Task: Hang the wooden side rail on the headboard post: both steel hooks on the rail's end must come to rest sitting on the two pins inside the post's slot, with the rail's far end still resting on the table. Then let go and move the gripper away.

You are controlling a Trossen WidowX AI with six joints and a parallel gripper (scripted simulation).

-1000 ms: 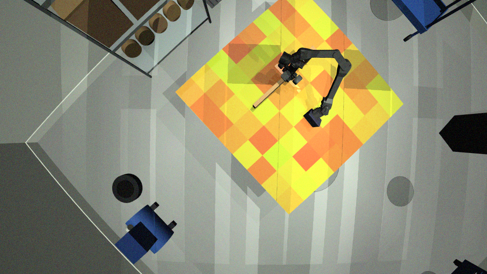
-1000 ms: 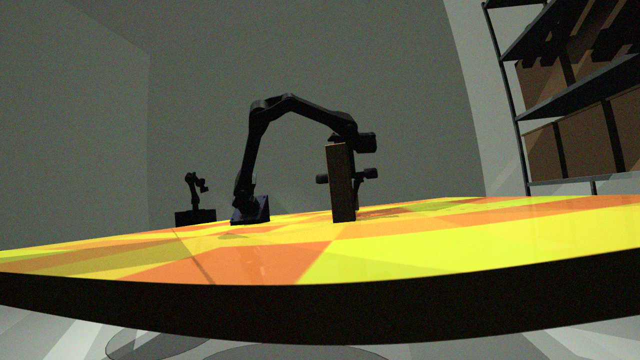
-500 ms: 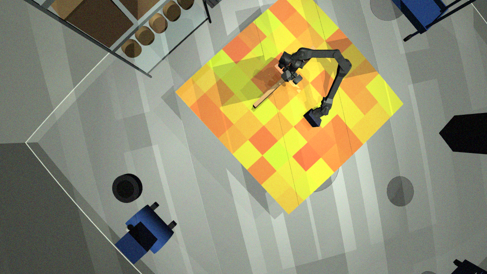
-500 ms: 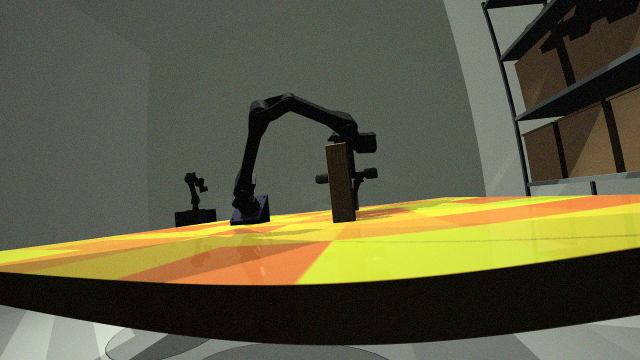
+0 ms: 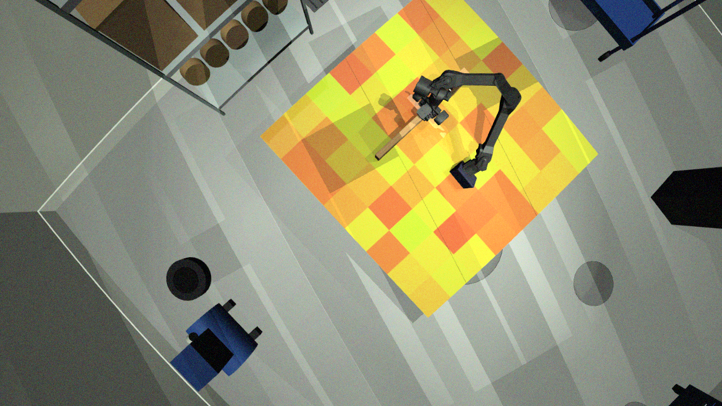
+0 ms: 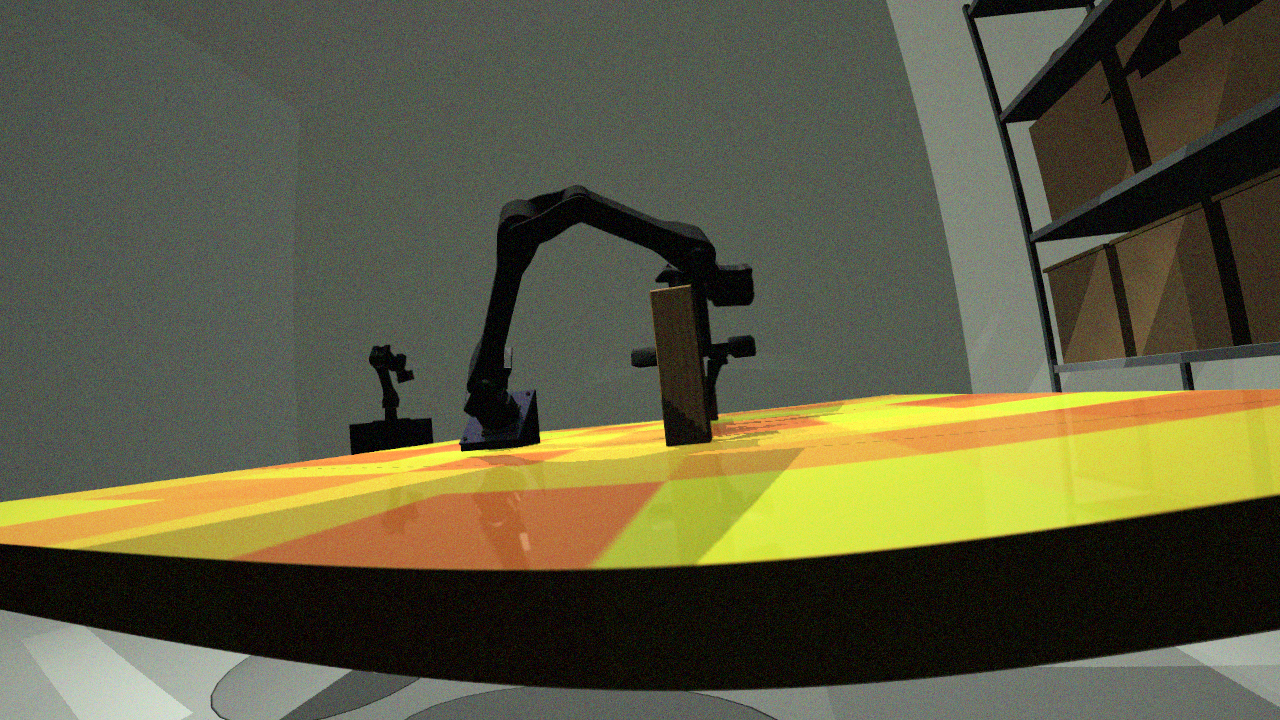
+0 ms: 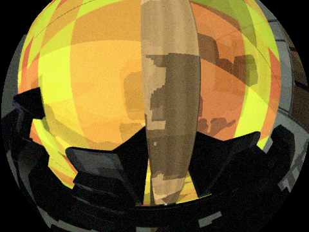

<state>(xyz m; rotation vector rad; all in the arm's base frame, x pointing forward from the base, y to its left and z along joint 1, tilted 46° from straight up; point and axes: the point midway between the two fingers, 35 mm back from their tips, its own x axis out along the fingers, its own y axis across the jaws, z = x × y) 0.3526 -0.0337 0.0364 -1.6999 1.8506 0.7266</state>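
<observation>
The headboard post is 17 cm to the right of my gripper tip and 4 cm above it.
</observation>
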